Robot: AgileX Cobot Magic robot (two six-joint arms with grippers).
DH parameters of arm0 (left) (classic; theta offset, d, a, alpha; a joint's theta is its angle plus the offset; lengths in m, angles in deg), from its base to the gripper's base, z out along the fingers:
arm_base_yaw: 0 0.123 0 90
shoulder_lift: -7.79 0 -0.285 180
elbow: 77.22 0 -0.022 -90
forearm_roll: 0 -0.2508 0 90
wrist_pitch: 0 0 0.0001 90
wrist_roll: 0 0.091 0 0
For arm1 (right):
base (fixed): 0 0 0 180
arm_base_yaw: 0 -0.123 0 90
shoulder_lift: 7.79 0 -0.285 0
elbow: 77.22 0 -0.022 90
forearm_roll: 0 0.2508 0 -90
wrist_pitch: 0 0 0.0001 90
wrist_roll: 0 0.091 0 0
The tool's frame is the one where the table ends.
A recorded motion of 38 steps. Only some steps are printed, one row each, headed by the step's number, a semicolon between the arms.
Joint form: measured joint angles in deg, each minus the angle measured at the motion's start. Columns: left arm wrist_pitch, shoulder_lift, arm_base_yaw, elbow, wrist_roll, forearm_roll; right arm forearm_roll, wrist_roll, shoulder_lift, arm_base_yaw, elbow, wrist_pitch.
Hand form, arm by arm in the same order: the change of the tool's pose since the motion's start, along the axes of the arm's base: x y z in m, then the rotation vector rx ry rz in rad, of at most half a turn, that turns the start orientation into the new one. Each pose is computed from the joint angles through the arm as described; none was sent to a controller.
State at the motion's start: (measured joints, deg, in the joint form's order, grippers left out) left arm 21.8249 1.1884 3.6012 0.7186 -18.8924 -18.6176; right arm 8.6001 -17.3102 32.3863 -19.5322 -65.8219 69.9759
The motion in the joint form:
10: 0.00 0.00 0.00 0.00 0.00 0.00; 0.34 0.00 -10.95 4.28 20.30 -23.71
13: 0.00 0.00 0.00 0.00 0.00 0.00; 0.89 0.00 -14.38 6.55 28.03 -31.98
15: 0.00 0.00 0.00 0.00 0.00 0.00; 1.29 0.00 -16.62 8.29 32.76 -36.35
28: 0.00 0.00 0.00 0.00 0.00 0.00; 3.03 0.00 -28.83 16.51 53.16 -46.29
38: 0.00 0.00 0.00 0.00 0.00 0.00; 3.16 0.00 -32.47 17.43 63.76 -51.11
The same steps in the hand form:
10: 0.0000 0.0000 0.0000 0.0000 0.0000 0.0000; 0.0067 -0.0040 -0.0561 0.1115 -0.2228 -0.1233
13: 0.0000 0.0000 0.0000 0.0000 0.0000 0.0000; 0.0115 -0.0058 -0.0811 0.1439 -0.2846 -0.1796
15: 0.0000 0.0000 0.0000 0.0000 0.0000 0.0000; 0.0135 -0.0076 -0.0980 0.1588 -0.3145 -0.2193
28: 0.0000 0.0000 0.0000 0.0000 0.0000 0.0000; 0.0123 -0.0162 -0.1861 0.1771 -0.3458 -0.3875
38: 0.0000 0.0000 0.0000 0.0000 0.0000 0.0000; 0.0172 -0.0181 -0.2368 0.1673 -0.3096 -0.4231

